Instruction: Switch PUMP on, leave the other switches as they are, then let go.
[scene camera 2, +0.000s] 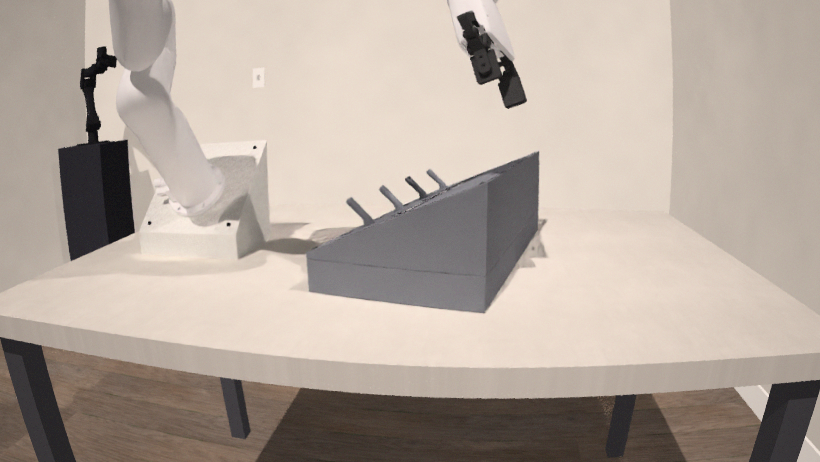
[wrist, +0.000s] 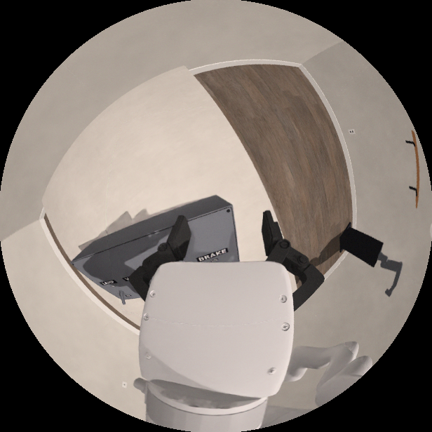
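Seen in the pictures: gripper, fingertip midpoint: (scene camera 2: 504, 93); arm's base at its link origin: (scene camera 2: 197, 190).
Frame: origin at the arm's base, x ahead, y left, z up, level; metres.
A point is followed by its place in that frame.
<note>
A grey sloped switch box (scene camera 2: 401, 258) {x 0.417, y -0.301, z -0.050 m} (wrist: 210, 232) stands on the table. Several levers stick up from its slope in the scene view, among them a front one (scene camera 2: 359, 210) {x 0.354, y -0.210, z -0.004 m} and a dark one (scene camera 2: 415, 187) {x 0.430, y 0.017, z -0.006 m}. In the wrist view the BRAKE label (wrist: 212, 255) shows between the fingers, and a lever (wrist: 123, 298) shows near the LAMP label (wrist: 107, 282) at the left. No PUMP label is readable, so I cannot tell which lever is PUMP. My gripper (scene camera 2: 499, 91) {x 0.549, y -0.302, z 0.164 m} (wrist: 224, 222) is open and empty, high above the tall end of the box, apart from the levers.
The white robot base (scene camera 2: 189, 245) {x 0.007, y -0.076, z -0.092 m} stands on the table (scene camera 2: 602, 321) {x 0.675, y -0.380, z -0.115 m} left of the box. A black pedestal (scene camera 2: 94, 200) (wrist: 362, 245) with a small black arm stands beyond the table. The box's tall back edge (scene camera 2: 538, 183) {x 0.681, y 0.119, z -0.012 m} rises below my gripper.
</note>
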